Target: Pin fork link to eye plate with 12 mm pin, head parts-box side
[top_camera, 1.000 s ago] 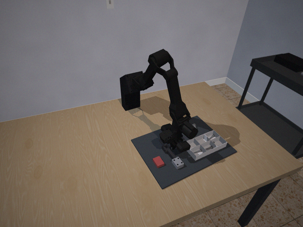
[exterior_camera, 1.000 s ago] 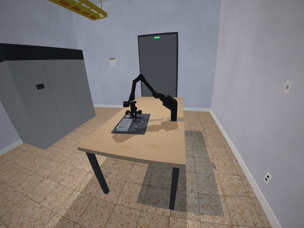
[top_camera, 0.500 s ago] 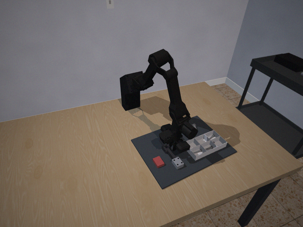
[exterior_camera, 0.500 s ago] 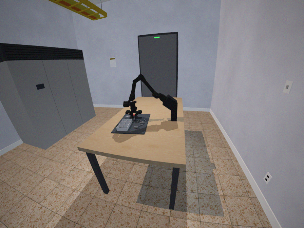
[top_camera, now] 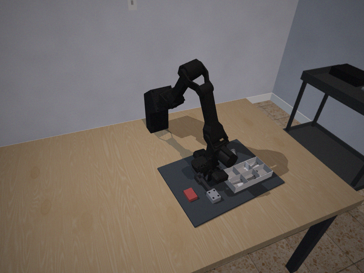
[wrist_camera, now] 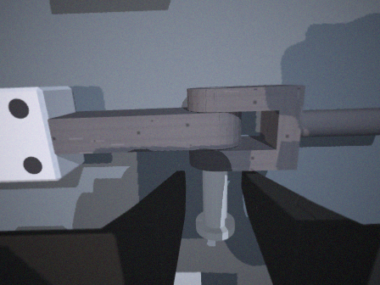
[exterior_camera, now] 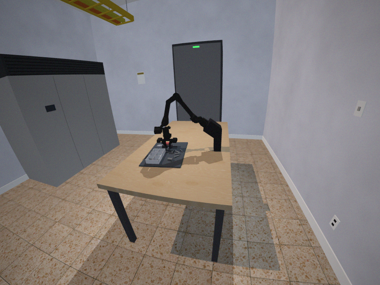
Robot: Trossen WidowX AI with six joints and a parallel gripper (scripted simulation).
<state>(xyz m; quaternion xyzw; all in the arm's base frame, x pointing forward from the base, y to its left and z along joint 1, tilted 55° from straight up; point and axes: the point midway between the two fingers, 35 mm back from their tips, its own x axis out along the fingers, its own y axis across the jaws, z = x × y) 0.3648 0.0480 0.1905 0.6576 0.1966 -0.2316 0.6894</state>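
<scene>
Now: hand 30 mm above the grey pin. The rest, counted from my hand: eye plate 30 mm to the right, 30 mm below, 20 mm ahead; then light grey headed pin 60 mm to the left, 60 mm behind, 40 mm below; then mat 70 mm to the left, 50 mm below, 10 mm behind.
</scene>
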